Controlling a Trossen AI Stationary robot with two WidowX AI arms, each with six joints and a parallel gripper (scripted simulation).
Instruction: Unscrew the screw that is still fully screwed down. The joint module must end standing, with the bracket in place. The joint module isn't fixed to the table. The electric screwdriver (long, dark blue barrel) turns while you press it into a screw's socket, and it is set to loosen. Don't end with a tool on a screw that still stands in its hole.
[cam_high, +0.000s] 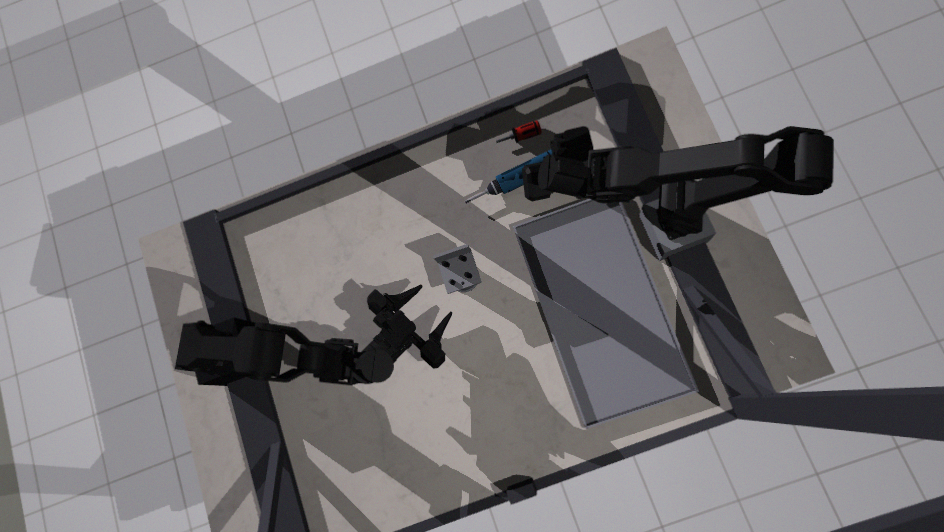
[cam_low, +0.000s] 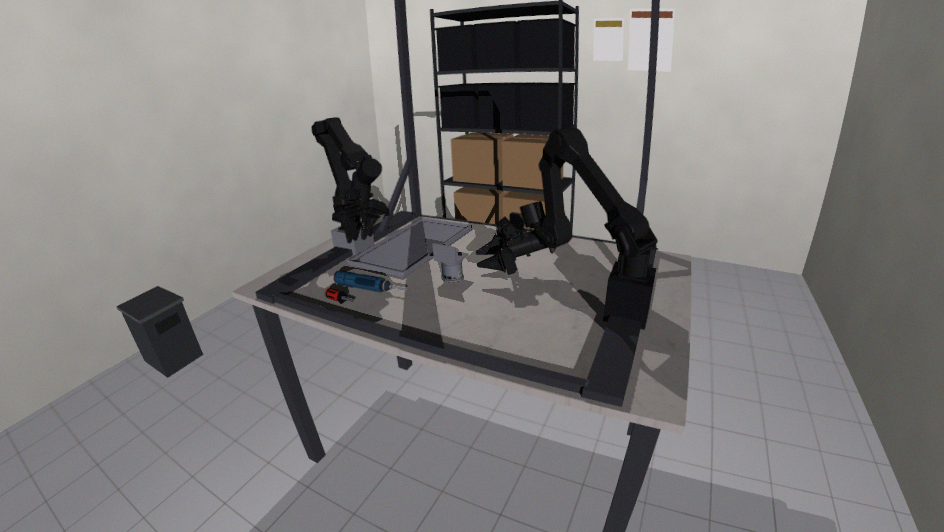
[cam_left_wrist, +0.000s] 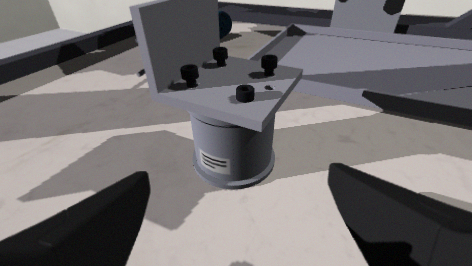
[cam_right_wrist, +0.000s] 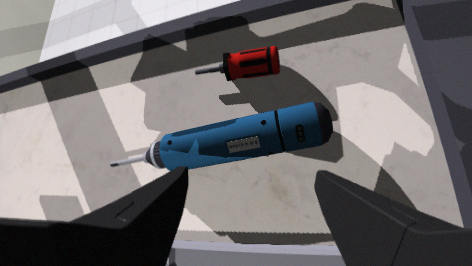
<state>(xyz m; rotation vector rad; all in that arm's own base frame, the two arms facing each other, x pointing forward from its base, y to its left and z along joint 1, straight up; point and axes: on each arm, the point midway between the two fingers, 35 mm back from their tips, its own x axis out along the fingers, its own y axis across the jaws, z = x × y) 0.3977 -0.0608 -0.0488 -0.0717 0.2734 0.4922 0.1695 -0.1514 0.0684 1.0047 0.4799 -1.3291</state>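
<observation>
Now: left hand 70 mm to the left of the screw and 40 mm short of it. Also, from my left hand: grey bracket: 90 mm to the right, 60 mm ahead, 10 mm above; then bit: 210 mm ahead, 150 mm to the right, 40 mm below; then joint module: 90 mm to the right, 60 mm ahead, 30 mm below.
</observation>
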